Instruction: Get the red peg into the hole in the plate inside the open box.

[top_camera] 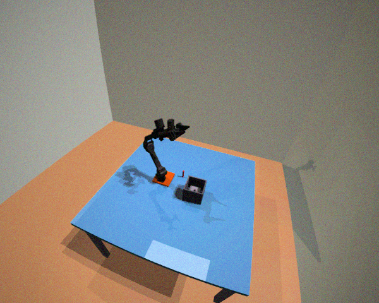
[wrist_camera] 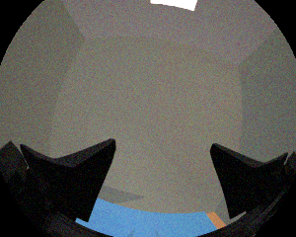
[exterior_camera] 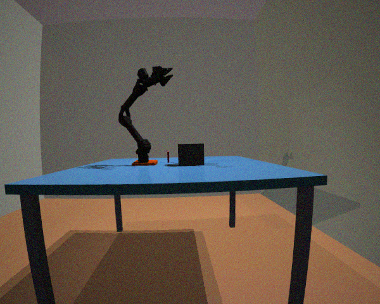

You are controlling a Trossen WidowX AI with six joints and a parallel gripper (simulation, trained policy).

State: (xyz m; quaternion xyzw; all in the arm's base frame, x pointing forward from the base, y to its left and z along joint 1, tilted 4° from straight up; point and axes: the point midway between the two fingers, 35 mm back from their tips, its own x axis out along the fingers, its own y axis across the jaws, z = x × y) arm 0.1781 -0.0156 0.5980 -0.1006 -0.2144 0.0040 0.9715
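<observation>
The red peg lies 59 cm below my gripper tip, 17 cm to the left of it and 4 cm behind it.
</observation>
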